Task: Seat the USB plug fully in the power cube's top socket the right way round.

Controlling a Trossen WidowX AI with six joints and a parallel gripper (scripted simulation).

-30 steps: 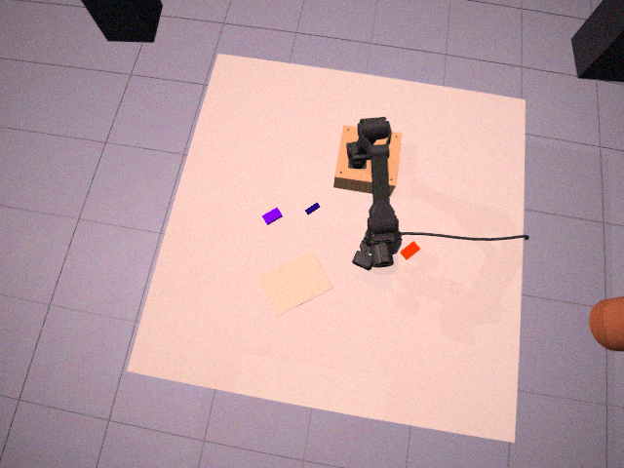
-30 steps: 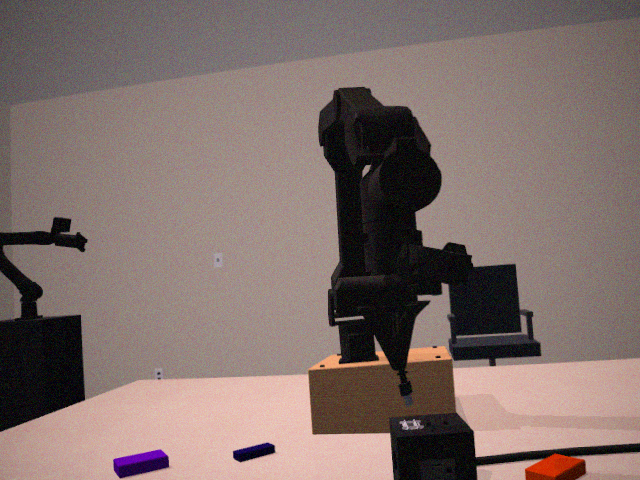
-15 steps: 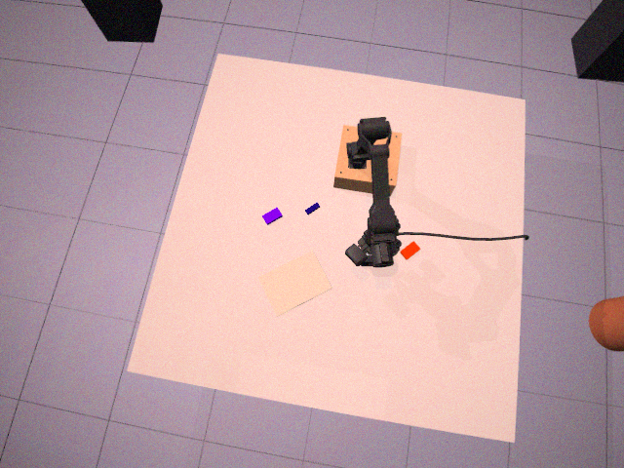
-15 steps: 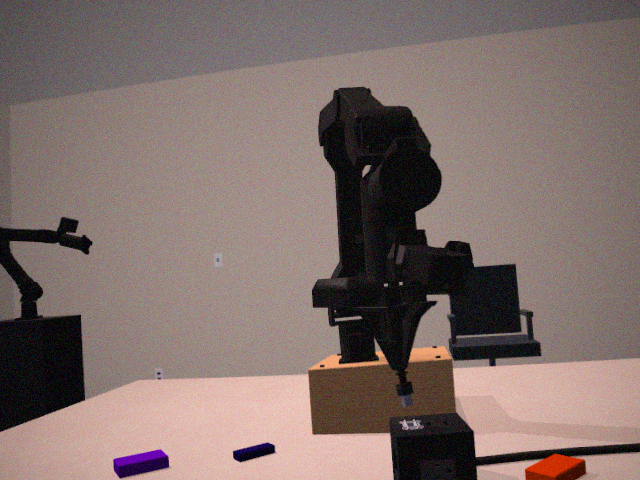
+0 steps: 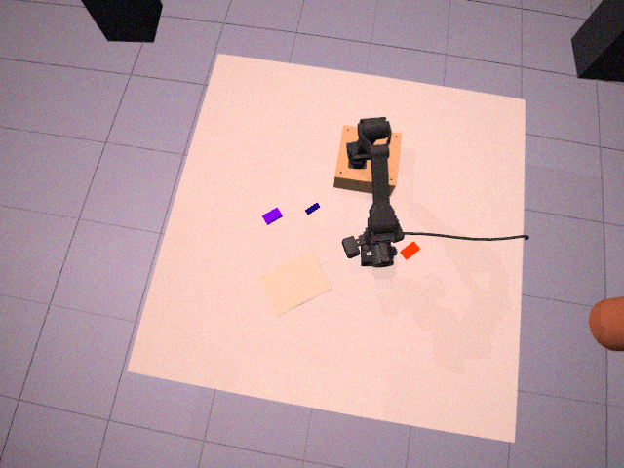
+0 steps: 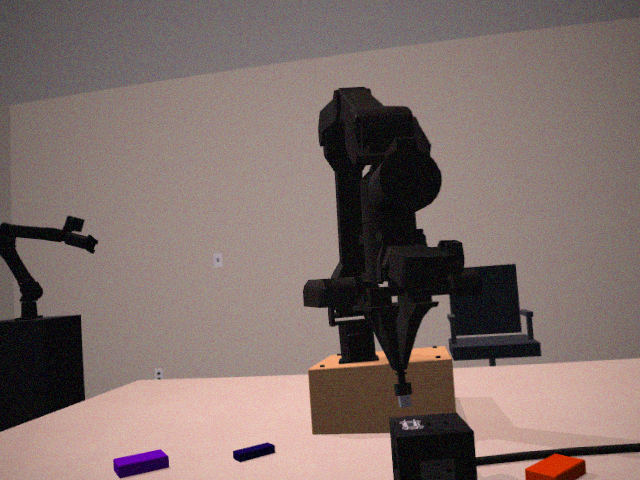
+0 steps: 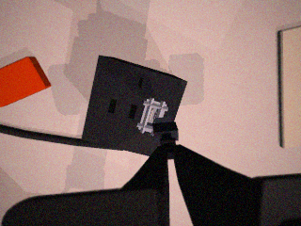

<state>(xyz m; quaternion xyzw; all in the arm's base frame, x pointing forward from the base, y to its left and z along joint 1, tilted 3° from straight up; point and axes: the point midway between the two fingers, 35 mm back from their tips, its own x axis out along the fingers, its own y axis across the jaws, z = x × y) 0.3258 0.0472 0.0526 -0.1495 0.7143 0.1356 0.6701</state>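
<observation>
The dark USB plug is 10 mm below my gripper tip. Round my gripper tip: dark blue block: 160 mm behind, 200 mm to the right, 130 mm below; then silver-framed socket: 10 mm to the left, 70 mm below; then orange block: 30 mm behind, 160 mm to the left, 130 mm below.
</observation>
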